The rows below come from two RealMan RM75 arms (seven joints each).
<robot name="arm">
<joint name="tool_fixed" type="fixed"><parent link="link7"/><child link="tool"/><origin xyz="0 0 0"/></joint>
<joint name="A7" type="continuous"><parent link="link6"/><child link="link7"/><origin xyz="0 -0.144 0" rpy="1.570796 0 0"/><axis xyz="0 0 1"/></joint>
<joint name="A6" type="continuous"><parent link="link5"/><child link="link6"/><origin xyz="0 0 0" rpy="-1.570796 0 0"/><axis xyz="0 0 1"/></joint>
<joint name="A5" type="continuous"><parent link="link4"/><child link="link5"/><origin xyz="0 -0.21 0" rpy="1.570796 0 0"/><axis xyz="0 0 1"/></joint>
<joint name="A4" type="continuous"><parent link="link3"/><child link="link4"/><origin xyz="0 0 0" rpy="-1.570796 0 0"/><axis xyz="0 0 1"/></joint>
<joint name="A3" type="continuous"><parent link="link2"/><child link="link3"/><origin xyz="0 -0.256 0" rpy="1.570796 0 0"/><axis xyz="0 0 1"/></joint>
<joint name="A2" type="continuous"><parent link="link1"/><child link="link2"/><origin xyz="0 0 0" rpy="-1.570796 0 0"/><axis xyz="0 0 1"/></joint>
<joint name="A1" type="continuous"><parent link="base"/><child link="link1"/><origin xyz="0 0 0.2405"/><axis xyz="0 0 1"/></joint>
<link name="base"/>
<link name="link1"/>
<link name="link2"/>
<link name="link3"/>
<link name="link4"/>
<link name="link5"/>
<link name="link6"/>
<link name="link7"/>
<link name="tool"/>
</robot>
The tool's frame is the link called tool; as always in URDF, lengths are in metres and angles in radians. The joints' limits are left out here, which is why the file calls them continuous.
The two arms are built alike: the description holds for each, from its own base.
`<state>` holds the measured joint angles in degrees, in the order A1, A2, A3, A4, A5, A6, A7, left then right.
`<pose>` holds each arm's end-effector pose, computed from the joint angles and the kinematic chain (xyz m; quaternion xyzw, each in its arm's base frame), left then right.
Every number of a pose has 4 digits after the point. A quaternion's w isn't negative.
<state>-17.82 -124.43 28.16 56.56 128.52 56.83 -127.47 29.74 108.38 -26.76 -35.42 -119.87 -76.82 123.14</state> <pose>-0.3917 0.3122 0.0788 -0.6243 -0.6200 -0.1966 0.4327 0.3403 0.3629 0.1037 -0.7244 0.5837 0.2691 0.2493</pose>
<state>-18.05 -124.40 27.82 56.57 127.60 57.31 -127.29 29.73 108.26 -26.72 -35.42 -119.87 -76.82 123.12</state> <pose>-0.3891 0.3140 0.0800 -0.6243 -0.6185 -0.2061 0.4305 0.3406 0.3630 0.1048 -0.7244 0.5833 0.2690 0.2504</pose>
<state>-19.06 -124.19 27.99 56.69 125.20 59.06 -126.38 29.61 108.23 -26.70 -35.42 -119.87 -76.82 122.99</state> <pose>-0.3770 0.3230 0.0812 -0.6378 -0.6058 -0.2270 0.4180 0.3415 0.3623 0.1051 -0.7244 0.5831 0.2685 0.2513</pose>
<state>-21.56 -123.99 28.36 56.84 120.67 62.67 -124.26 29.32 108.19 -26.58 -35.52 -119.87 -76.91 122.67</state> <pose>-0.3485 0.3417 0.0817 -0.6689 -0.5740 -0.2675 0.3892 0.3432 0.3607 0.1060 -0.7246 0.5823 0.2678 0.2533</pose>
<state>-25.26 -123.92 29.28 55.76 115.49 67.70 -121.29 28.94 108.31 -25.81 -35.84 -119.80 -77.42 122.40</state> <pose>-0.3082 0.3623 0.0743 -0.7125 -0.5299 -0.3131 0.3370 0.3446 0.3582 0.1077 -0.7227 0.5819 0.2725 0.2547</pose>
